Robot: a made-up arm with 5 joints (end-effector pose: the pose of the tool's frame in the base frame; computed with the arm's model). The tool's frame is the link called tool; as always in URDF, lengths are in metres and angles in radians. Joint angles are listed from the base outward.
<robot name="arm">
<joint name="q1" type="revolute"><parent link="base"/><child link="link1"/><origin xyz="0.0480 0.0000 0.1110" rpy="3.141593 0.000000 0.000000"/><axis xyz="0 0 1"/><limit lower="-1.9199" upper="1.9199"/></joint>
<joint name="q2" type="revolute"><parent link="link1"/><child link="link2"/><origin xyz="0.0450 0.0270 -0.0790" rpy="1.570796 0.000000 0.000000"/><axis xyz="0 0 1"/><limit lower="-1.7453" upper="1.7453"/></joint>
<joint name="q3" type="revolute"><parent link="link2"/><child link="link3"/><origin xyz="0.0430 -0.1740 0.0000"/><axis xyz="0 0 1"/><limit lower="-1.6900" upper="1.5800"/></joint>
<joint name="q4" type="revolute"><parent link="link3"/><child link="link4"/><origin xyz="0.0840 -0.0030 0.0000"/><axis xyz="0 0 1"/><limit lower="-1.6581" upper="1.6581"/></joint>
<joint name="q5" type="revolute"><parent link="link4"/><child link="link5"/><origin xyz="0.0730 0.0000 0.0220" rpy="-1.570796 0.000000 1.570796"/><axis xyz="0 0 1"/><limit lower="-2.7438" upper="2.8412"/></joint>
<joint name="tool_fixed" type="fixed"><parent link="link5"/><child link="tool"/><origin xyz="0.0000 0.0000 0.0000" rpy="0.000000 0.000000 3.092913"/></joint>
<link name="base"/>
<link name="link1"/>
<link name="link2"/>
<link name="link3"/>
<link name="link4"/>
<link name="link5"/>
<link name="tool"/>
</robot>
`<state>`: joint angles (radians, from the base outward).
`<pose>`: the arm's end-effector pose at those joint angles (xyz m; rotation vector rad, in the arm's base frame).
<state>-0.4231 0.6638 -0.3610 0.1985 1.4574</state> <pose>0.3520 0.1314 0.2433 -0.5771 -1.0746 1.6332</pose>
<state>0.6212 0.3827 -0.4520 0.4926 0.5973</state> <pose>0.2891 -0.1787 0.3142 -0.6337 -0.9569 -0.0644</pose>
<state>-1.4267 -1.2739 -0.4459 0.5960 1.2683</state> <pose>0.0396 -0.0924 0.4305 0.3061 -2.9460 0.6527</pose>
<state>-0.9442 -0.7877 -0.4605 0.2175 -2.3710</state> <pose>0.0599 0.0079 0.4865 2.6811 0.2992 -0.5023</pose>
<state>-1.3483 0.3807 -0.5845 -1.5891 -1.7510</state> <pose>0.1004 0.2087 0.4267 -2.9242 -0.0093 -0.0730</pose>
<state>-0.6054 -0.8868 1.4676 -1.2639 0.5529</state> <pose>0.1050 0.0333 0.3358 0.1174 -2.3196 0.5818</pose>
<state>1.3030 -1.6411 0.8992 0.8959 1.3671</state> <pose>0.0433 -0.0017 0.2684 -1.3692 -0.3644 0.0128</pose>
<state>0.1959 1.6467 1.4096 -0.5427 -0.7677</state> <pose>0.1184 -0.0191 0.0809 -0.2997 0.9348 -0.9336</pose>
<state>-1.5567 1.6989 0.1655 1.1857 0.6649</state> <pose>0.0547 0.1179 0.0372 -0.7934 1.5610 1.6983</pose>
